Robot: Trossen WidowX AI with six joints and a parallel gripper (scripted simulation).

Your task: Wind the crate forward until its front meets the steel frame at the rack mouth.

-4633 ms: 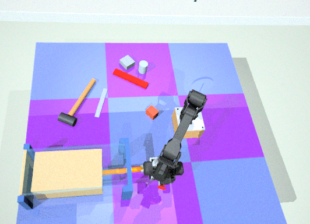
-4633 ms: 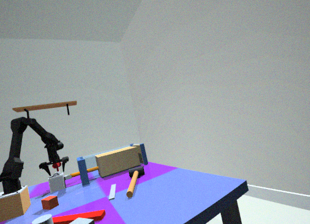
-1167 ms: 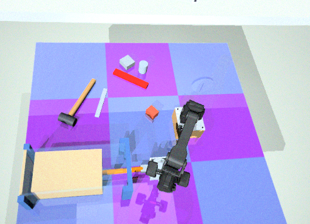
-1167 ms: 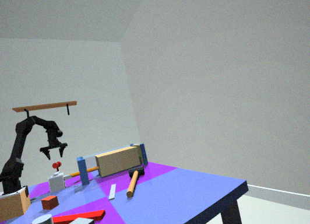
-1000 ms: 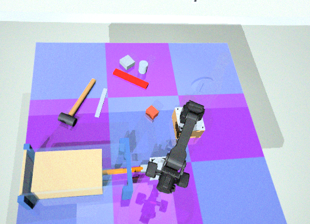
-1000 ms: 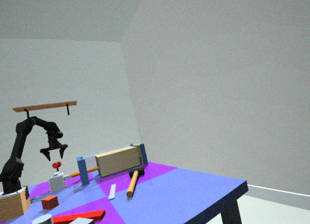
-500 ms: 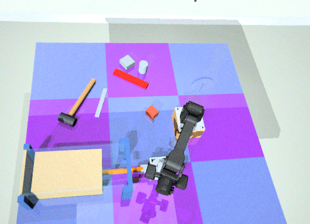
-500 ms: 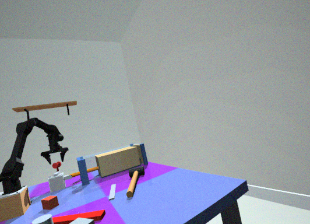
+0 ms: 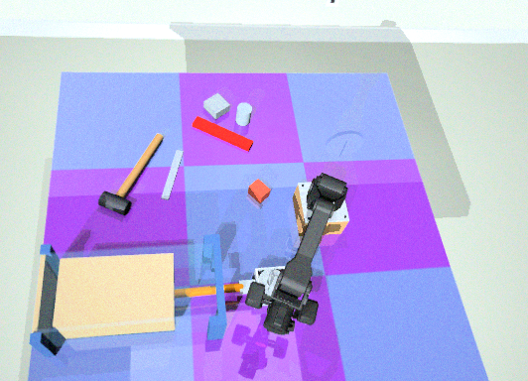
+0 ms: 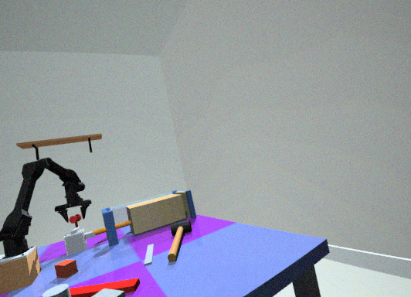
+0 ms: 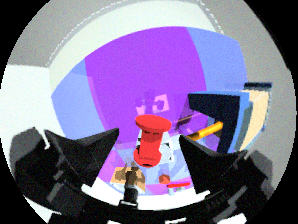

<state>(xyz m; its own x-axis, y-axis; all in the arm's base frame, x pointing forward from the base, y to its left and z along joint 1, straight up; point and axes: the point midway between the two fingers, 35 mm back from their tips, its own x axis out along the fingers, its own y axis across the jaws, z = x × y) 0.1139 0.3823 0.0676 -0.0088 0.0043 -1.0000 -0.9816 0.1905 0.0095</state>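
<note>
My gripper tip is right at the red knob. Also, from my gripper tip: winch handle: 4 cm to the right, 3 cm below; winch: 11 cm to the right, 10 cm below; grey strip: 37 cm ahead, 47 cm to the right, 13 cm below.
</note>
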